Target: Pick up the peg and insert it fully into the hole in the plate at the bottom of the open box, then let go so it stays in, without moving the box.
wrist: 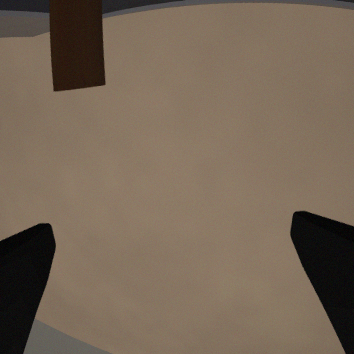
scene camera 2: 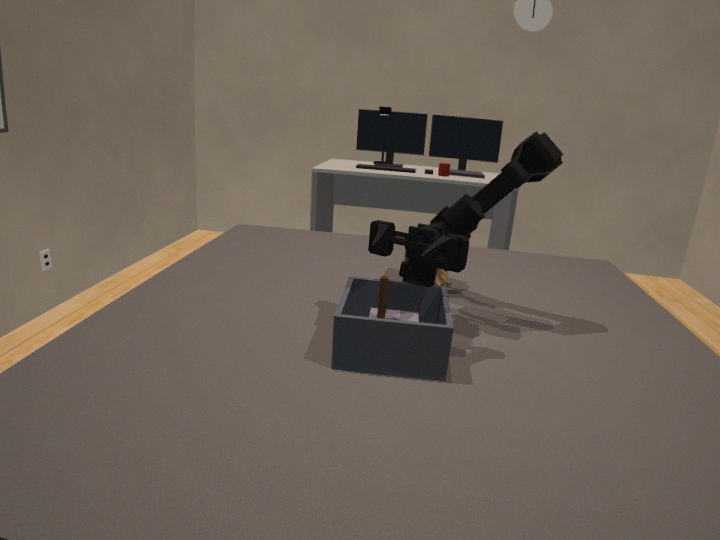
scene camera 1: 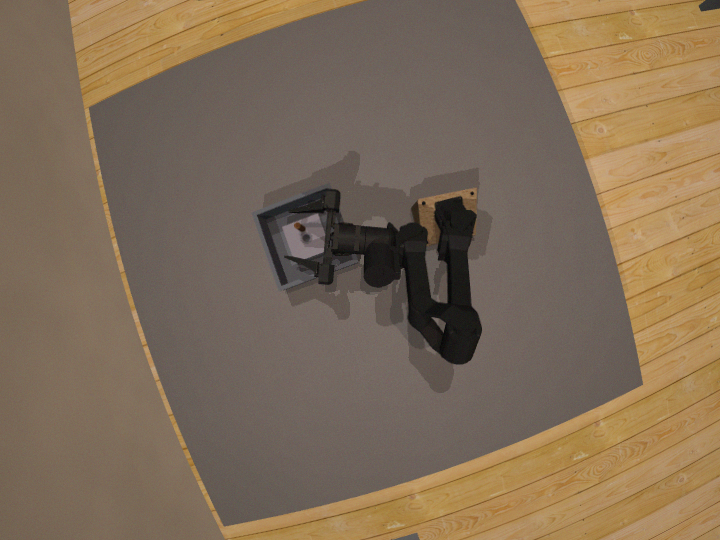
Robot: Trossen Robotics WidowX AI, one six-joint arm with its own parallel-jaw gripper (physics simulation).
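Frame: origin at the arm's base, x ahead, y left, z up, level; centimetres.
Where they show: gripper, fingertip midpoint: (wrist: 173,231) (scene camera 2: 396,252) (scene camera 1: 286,233); arm's base, origin of the base link: (scene camera 1: 449,210).
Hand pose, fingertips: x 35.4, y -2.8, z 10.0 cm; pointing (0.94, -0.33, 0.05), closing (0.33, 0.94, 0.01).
Note:
Things, the pixels of their top centre, and the offset from my fingertips. Level surfaces: height alone.
- brown peg, middle of its top: (wrist: 78,87) (scene camera 2: 384,277) (scene camera 1: 297,225) dy -1.8, dx -1.8, dz -5.2 cm
- open blue-grey box, middle of its top: (scene camera 2: 395,299) (scene camera 1: 303,236) dy +0.5, dx -2.2, dz -9.2 cm
- pale plate, middle of its top: (scene camera 2: 393,318) (scene camera 1: 306,237) dy +0.5, dx -2.2, dz -12.9 cm
- grey table, its level: dz -18.9 cm
The brown peg (scene camera 1: 298,226) (scene camera 2: 382,296) stands upright inside the open blue-grey box (scene camera 1: 268,249) (scene camera 2: 390,348), at the pale plate (scene camera 1: 295,247) (scene camera 2: 410,317). Its lower end is hidden behind the front wall in scene camera 2, so its seating in the hole cannot be told. A dark round spot shows on the plate beside it in scene camera 1. The peg (wrist: 77,45) also shows at the upper left of the wrist view, outside the space between the fingers. My gripper (scene camera 1: 287,233) (scene camera 2: 401,247) (wrist: 173,231) is wide open and empty, with its fingers held level above the box.
A wooden block (scene camera 1: 429,223) lies under the arm's base. The box's walls stand around the peg and plate. A desk (scene camera 2: 407,172) with two monitors and a red mug (scene camera 2: 444,169) stands beyond the grey table (scene camera 1: 232,377) (scene camera 2: 203,418).

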